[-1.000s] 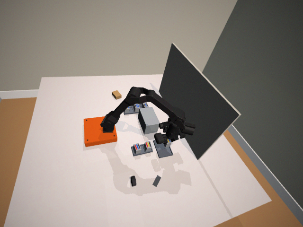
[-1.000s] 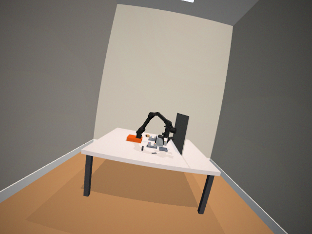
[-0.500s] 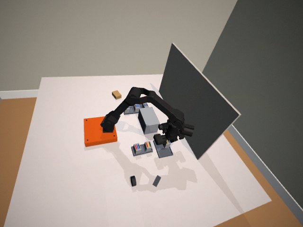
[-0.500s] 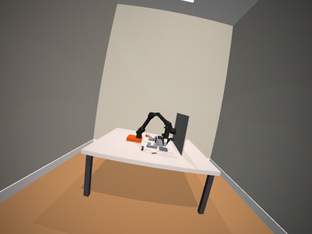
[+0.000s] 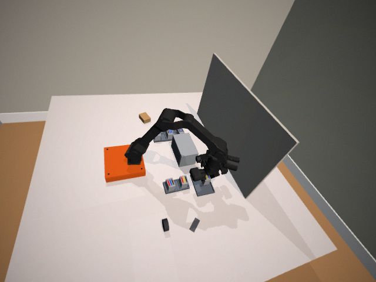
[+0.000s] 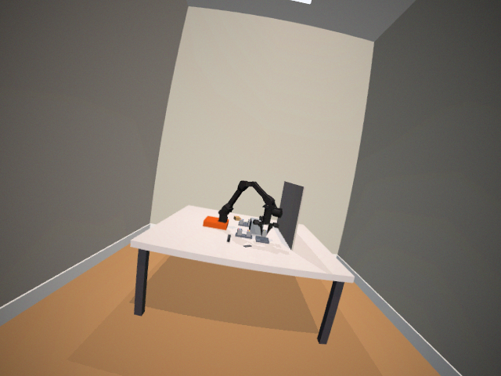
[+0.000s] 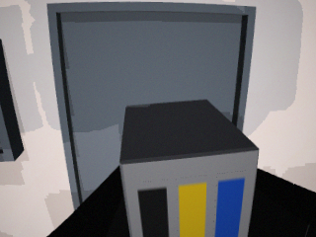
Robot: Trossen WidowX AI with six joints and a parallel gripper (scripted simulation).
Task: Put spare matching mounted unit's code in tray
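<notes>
My gripper tip is 40 mm above the flat grey tray. From my gripper tip the other things lie so: tall panel (250 mm to the left, 180 mm above, 150 mm ahead); grey mounted unit (210 mm to the left, 90 mm behind, 10 mm above); grey spare (20 mm above).
</notes>
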